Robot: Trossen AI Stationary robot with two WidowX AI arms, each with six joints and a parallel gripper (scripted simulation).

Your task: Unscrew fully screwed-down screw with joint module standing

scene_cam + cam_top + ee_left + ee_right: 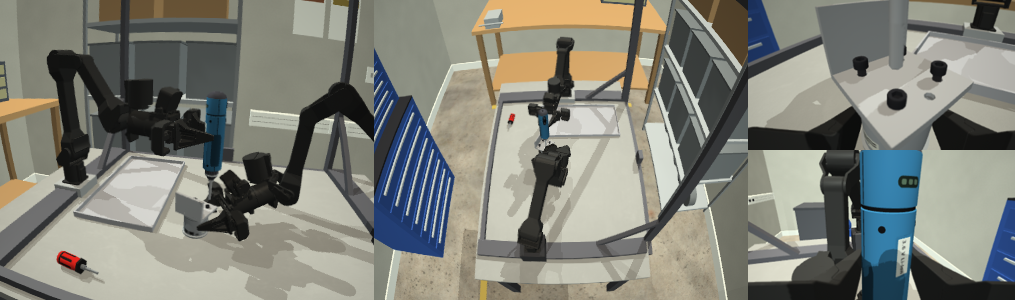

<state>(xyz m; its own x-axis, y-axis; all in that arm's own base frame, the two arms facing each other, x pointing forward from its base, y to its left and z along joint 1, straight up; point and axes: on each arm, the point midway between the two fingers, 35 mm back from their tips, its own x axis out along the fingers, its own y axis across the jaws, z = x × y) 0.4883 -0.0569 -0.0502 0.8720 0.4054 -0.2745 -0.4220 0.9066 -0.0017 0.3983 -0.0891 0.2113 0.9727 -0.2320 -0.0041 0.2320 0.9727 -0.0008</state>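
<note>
The screw is 30 mm above my left hand. The rest, counted from my left hand: joint module 10 mm ahead, 20 mm to the right, 10 mm below; then grey l-shaped bracket 20 mm ahead, 20 mm to the right, 30 mm above; then grey bit 70 mm above.
</note>
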